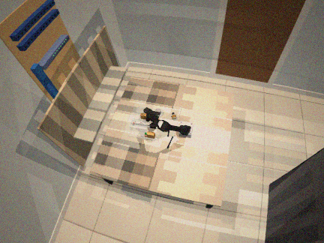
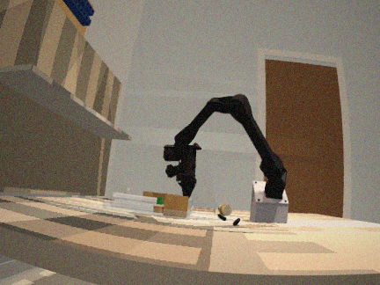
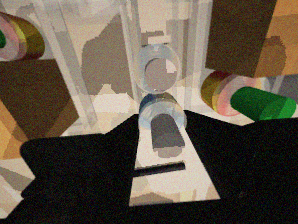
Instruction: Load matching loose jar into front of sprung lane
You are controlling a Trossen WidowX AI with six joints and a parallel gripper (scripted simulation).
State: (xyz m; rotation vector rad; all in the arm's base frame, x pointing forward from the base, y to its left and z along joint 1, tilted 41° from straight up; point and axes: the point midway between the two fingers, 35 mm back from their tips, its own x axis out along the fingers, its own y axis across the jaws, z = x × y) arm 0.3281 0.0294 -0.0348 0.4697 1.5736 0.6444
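Right now my gripper tip is 70 mm short of the jar, 130 mm to the right of it and 20 mm above it. Round my gripper tip: pusher lane: 150 mm ahead, 40 mm to the left, 30 mm below.
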